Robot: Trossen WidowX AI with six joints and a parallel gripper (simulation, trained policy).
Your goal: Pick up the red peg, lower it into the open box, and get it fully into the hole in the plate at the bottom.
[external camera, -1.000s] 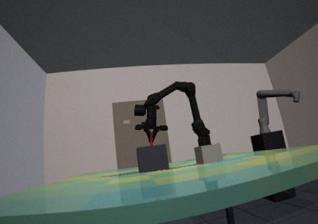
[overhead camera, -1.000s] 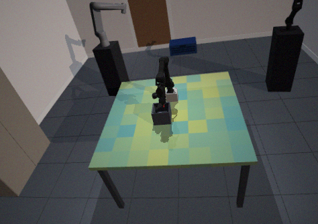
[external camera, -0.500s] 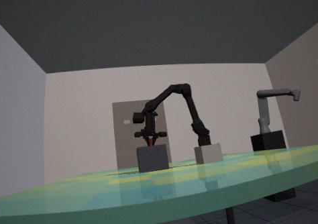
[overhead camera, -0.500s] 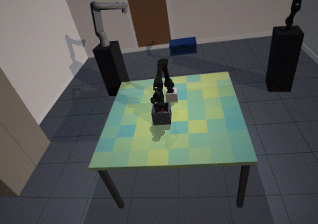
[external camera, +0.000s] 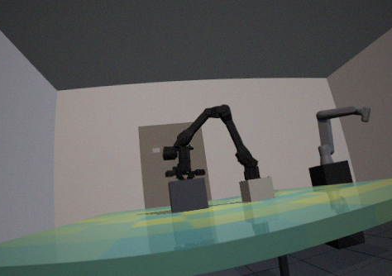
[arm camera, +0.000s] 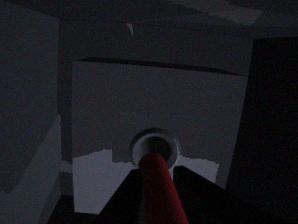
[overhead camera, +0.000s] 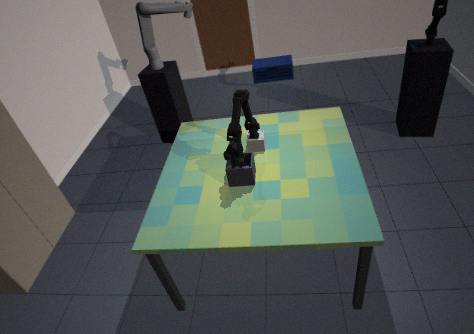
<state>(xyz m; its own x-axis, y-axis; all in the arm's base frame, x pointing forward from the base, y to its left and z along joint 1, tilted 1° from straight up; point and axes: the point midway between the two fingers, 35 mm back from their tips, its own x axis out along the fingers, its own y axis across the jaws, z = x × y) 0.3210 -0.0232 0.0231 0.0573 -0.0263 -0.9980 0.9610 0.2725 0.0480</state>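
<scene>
The red peg is 20 mm above my gripper tip.
</scene>
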